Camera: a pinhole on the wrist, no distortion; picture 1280 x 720 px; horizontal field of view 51.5 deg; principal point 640.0 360.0 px. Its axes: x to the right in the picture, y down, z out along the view. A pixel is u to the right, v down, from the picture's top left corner.
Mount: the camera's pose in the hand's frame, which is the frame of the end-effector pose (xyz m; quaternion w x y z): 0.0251 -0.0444 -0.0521 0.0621 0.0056 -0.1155 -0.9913
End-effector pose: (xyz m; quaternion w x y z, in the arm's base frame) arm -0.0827 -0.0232 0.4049 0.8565 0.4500 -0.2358 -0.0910
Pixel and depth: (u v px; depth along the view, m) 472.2 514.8 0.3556
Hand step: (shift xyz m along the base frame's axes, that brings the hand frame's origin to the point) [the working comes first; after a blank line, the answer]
In the camera's frame: -0.0450 0.0415 0.3556

-0.0902 -0.2437 0.1698
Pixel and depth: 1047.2 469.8 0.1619
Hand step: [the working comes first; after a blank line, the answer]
In the camera's frame: 0.0497 0.0134 0.1619

-0.0746 -0.0847 0.0224
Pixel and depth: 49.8 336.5 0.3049
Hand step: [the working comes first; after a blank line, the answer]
In the camera's frame: -0.1356 -0.0054 0.3049

0.0112 -0.2052 0.2047
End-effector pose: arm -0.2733 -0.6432 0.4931 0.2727 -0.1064 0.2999 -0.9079
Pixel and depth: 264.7 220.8 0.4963
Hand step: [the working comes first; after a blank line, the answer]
In the camera's frame: -0.1404 -0.0521 0.4963

0.0878 -0.3767 0.2557
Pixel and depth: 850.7 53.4 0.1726
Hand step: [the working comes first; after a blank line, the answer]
In the camera's frame: 0.0274 -0.0399 0.1726

0.0605 -0.0658 0.0667
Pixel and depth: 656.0 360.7 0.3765
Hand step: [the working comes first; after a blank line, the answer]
In the camera's frame: 0.0045 0.0002 0.3765

0.1206 -0.1865 0.2265
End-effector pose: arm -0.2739 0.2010 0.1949 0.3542 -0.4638 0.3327 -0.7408
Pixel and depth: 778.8 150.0 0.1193
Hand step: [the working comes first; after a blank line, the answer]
In the camera's frame: 0.0125 -0.0189 0.1193

0.0526 -0.0157 0.0245
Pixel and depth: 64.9 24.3 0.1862
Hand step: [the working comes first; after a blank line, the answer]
In the camera's frame: -0.0807 -0.0471 0.1862

0.0903 -0.1266 0.0398
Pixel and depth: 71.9 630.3 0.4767
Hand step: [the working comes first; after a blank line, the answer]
In the camera's frame: -0.2041 0.0971 0.4767

0.3267 -0.2586 0.2569
